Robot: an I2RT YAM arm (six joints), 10 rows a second.
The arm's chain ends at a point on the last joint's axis. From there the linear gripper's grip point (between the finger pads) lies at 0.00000 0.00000 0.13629 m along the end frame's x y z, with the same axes.
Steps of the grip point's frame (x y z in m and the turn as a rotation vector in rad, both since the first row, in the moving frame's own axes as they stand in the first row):
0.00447, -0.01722, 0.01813, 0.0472, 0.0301, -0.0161
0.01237, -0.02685, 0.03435, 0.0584, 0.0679, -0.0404
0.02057, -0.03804, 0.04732, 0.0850, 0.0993, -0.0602
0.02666, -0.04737, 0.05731, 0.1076, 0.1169, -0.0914
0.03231, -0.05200, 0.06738, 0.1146, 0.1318, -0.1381
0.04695, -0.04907, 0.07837, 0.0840, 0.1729, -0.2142
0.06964, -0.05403, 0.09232, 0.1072, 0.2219, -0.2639
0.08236, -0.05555, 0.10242, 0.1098, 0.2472, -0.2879
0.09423, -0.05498, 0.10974, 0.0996, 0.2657, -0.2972
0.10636, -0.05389, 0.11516, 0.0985, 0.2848, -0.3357
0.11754, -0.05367, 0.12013, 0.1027, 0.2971, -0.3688
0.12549, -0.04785, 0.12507, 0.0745, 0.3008, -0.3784
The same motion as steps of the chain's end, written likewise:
0.00042, -0.01076, 0.01834, 0.0472, 0.0301, -0.0161
0.00329, -0.01872, 0.03490, 0.0584, 0.0679, -0.0404
0.00743, -0.02609, 0.04848, 0.0850, 0.0993, -0.0602
0.01149, -0.03206, 0.05903, 0.1076, 0.1169, -0.0914
0.01557, -0.03527, 0.06945, 0.1146, 0.1318, -0.1381
0.02493, -0.03527, 0.08087, 0.0840, 0.1729, -0.2142
0.04196, -0.03579, 0.09641, 0.1072, 0.2219, -0.2639
0.05166, -0.03618, 0.10734, 0.1098, 0.2472, -0.2879
0.06102, -0.03648, 0.11515, 0.0996, 0.2657, -0.2972
0.07106, -0.03451, 0.12124, 0.0985, 0.2848, -0.3357
0.08115, -0.03289, 0.12673, 0.1027, 0.2971, -0.3688
0.08799, -0.03049, 0.13148, 0.0745, 0.3008, -0.3784

